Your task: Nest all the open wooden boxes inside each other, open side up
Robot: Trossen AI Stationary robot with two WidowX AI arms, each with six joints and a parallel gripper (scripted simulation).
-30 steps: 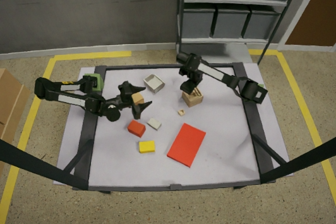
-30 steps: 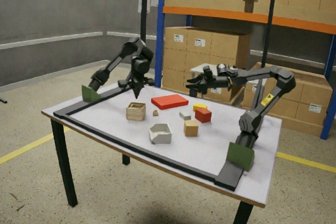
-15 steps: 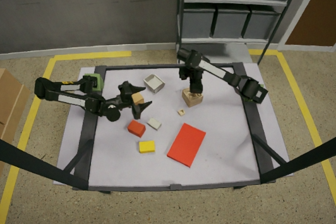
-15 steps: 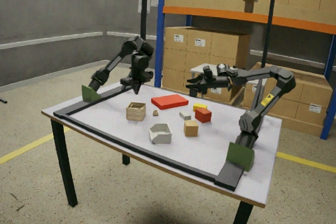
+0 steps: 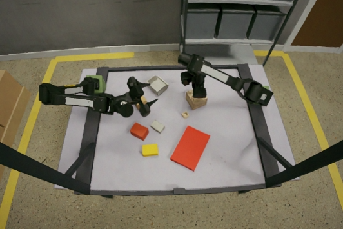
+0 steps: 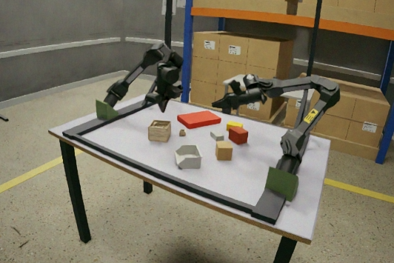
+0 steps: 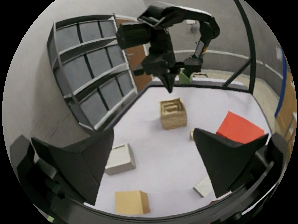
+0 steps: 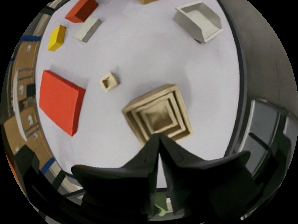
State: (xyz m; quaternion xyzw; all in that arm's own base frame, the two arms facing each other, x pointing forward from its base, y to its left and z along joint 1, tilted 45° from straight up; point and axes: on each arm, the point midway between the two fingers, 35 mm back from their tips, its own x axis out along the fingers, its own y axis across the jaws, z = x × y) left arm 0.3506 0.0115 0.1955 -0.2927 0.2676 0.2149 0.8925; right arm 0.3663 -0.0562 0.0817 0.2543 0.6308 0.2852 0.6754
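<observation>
The tiny wooden box is 150 mm below my right hand, 90 mm behind it and 50 mm to the left of it. From my right hand the other things lie so: grey block (190 mm to the left, 170 mm behind, 140 mm below); flat red slab (270 mm behind, 140 mm below, 10 mm to the left); white open box (220 mm to the left, 130 mm below, 90 mm ahead).
</observation>
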